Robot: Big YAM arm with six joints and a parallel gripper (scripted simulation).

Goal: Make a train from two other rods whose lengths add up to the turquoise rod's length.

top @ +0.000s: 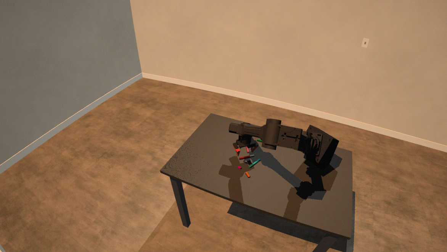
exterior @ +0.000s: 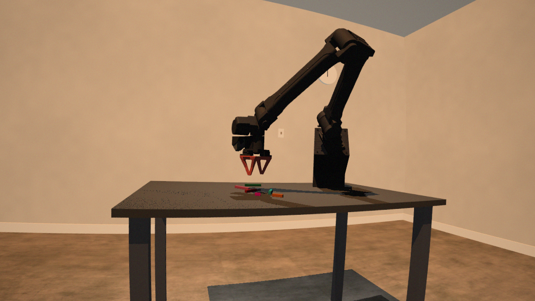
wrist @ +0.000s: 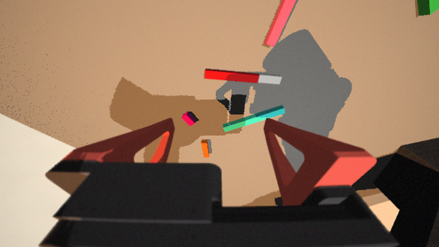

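Now: hand 8 cm above the red rod, 3 cm to the left of it and 2 cm short of it. Round my hand: grey rod 8 cm below, 7 cm to the right, 1 cm behind; turquoise rod 8 cm below, 6 cm behind, 3 cm to the right; magenta rod 8 cm below, 6 cm to the left, 1 cm behind.
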